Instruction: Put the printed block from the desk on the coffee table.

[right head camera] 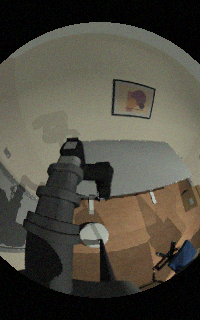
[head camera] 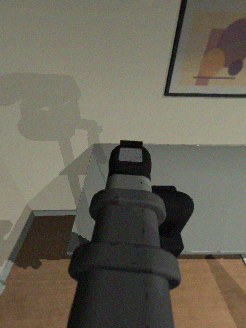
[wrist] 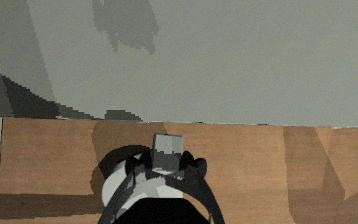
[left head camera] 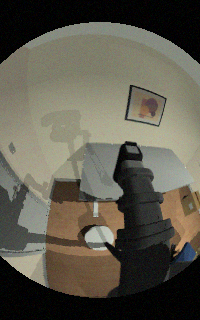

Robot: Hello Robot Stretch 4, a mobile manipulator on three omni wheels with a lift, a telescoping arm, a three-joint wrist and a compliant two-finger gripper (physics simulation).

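Pixels of known places: gripper, between the fingertips: (right head camera: 102, 199) (wrist: 167, 163); robot's base, origin of its link: (right head camera: 94, 234) (left head camera: 98, 237).
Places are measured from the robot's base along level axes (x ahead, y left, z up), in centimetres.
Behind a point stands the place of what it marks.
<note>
The printed block (wrist: 168, 145) @(x 31.6, y -8.7, z 101.7 cm), a small grey block with a lighter upper part, is between the fingertips in the wrist view. My gripper (wrist: 167, 163) @(x 29.2, y -8.8, z 98.5 cm) is shut on it, one dark fingertip on each side. The block shows against the wooden floor, just below the desk's front edge in that view. The grey desk (head camera: 220, 200) @(x 61.5, y -46.5, z 92.2 cm) (left head camera: 165, 167) @(x 70.2, y -75.2, z 92.2 cm) (right head camera: 140, 165) @(x 64.4, y -48.0, z 92.2 cm) (wrist: 225, 65) @(x 44.5, y -16.4, z 92.2 cm) stands against the wall. In the head view the fingers are hidden or too dark to make out. I cannot tell for certain which thing is the coffee table.
A round white top (left head camera: 99, 237) @(x 0.5, y -0.5, z 18.7 cm) (right head camera: 95, 235) @(x -0.7, y -2.5, z 18.7 cm) (wrist: 112, 188) @(x 1.8, y 15.3, z 18.6 cm) is low in front of the desk, partly behind the gripper in the wrist view. A blue chair (left head camera: 186, 252) (right head camera: 183, 256) is at the lower right, with a cardboard box (left head camera: 187, 206) @(x 21.8, y -205.4, z 14.5 cm) (right head camera: 188, 196) @(x 31.6, y -205.5, z 21.2 cm) at the right edge.
</note>
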